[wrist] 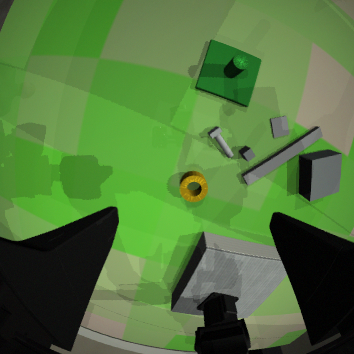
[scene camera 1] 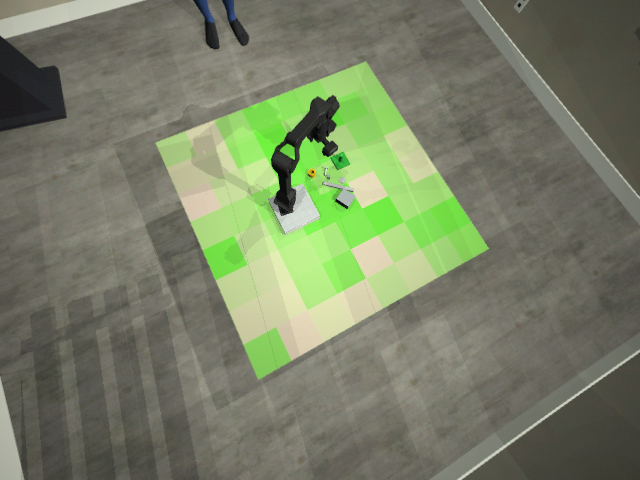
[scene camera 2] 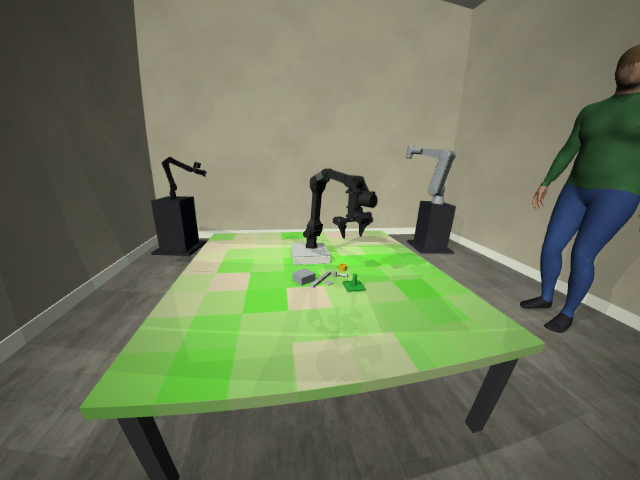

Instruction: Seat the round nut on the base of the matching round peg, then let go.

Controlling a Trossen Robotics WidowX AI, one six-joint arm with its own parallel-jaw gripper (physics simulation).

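Note:
The round nut (scene camera 1: pixel 311 173) (scene camera 2: pixel 342 267) (wrist: pixel 200 195) is a yellow-orange ring lying on the table, between the arm's base and the peg. The matching round peg (scene camera 1: pixel 340 159) (scene camera 2: pixel 354 279) (wrist: pixel 235 67) is green and stands upright on a square green base (scene camera 1: pixel 344 164) (scene camera 2: pixel 354 288) (wrist: pixel 212 75); no nut is around it. My gripper (scene camera 2: pixel 352 236) (wrist: pixel 197 218) is open and empty, pointing down high above the table. In the wrist view the nut shows between and a little beyond the two black fingertips. In scene camera 1's view the fingertips are hard to make out.
A grey bolt (wrist: pixel 221 142), a small dark cube (wrist: pixel 246 153), a flat grey piece (wrist: pixel 279 127), a long grey bar (wrist: pixel 282 156) and a grey block (scene camera 1: pixel 345 198) (scene camera 2: pixel 303 276) (wrist: pixel 320 175) lie near the nut and peg. The arm stands on a silvery base plate (scene camera 1: pixel 305 217) (scene camera 2: pixel 310 257) (wrist: pixel 250 280).

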